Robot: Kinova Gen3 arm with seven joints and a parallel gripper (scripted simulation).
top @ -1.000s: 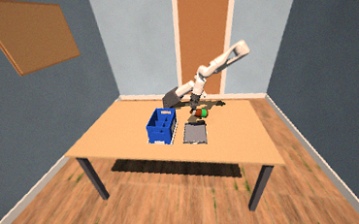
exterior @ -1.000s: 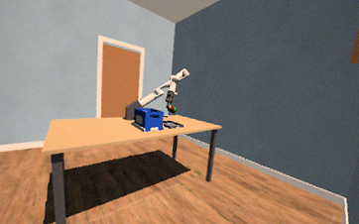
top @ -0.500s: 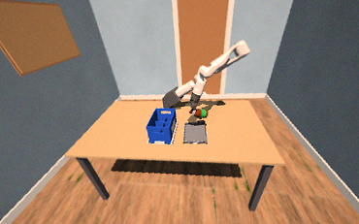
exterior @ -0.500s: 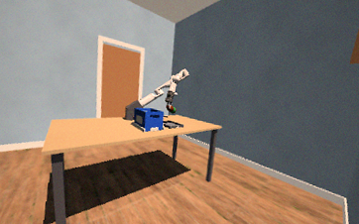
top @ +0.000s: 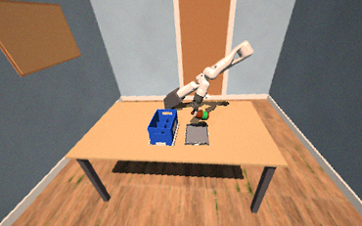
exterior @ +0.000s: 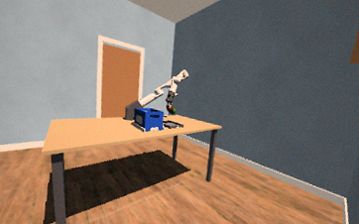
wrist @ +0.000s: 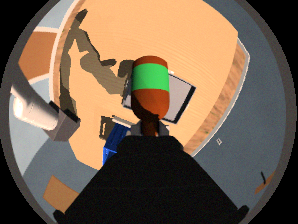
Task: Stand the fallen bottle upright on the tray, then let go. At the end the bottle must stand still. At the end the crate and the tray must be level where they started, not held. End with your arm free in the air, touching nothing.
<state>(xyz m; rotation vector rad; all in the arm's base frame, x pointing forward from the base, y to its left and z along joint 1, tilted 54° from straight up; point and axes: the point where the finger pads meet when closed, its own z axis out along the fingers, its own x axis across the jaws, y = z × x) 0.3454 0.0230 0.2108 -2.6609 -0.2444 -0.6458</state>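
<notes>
Now: the bottle 40 mm to the left of my hand, 30 mm below it and 20 mm behind it. Also, from my hand: blue crate: 260 mm to the right, 120 mm below, 50 mm ahead; then tray: 190 mm below, 30 mm ahead, 20 mm to the left.
</notes>
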